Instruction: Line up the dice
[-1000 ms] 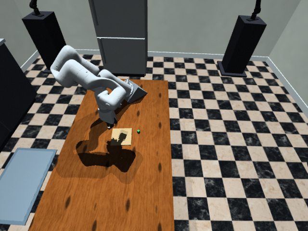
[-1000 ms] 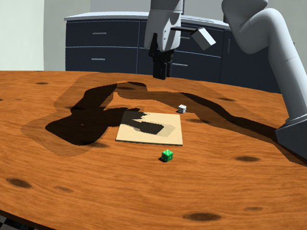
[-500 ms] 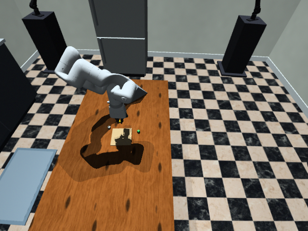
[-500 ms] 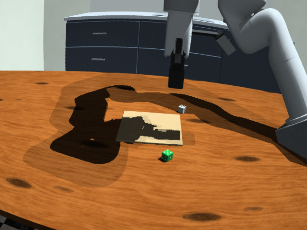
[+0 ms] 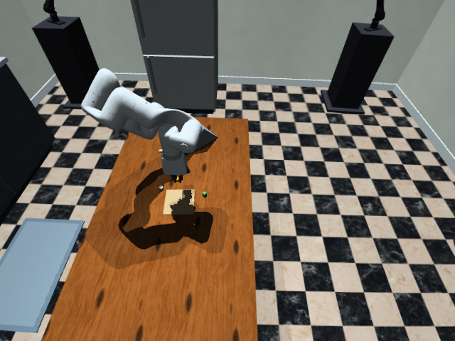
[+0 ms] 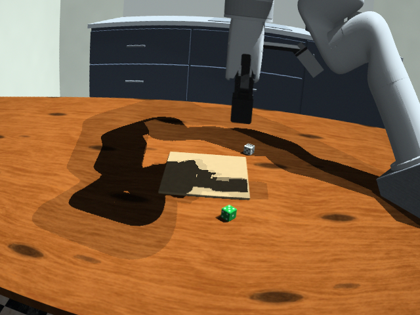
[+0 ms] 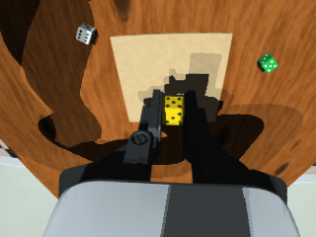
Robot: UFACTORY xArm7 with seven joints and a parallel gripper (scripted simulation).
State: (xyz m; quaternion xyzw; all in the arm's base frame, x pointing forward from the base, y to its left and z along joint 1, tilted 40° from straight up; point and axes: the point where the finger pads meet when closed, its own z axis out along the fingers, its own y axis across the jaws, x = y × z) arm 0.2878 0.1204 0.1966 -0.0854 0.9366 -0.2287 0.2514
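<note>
Right now my hand is 50 mm short of the tan mat and 120 mm above it. Also, from my hand: yellow die: 10 mm below; white die: 20 mm behind, 100 mm to the right, 120 mm below; green die: 120 mm to the left, 120 mm below.
</note>
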